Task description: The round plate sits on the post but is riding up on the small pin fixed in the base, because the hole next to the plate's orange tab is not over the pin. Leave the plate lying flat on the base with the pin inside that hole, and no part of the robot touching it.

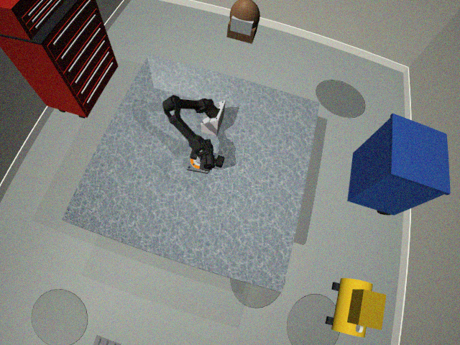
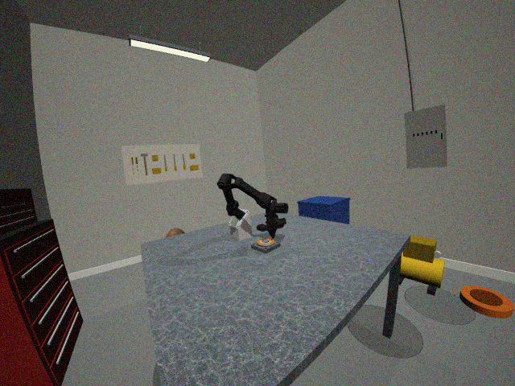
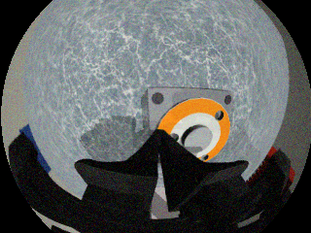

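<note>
Now: gripper tip 50 mm to the left of the grey square base and 20 mm above it.
</note>
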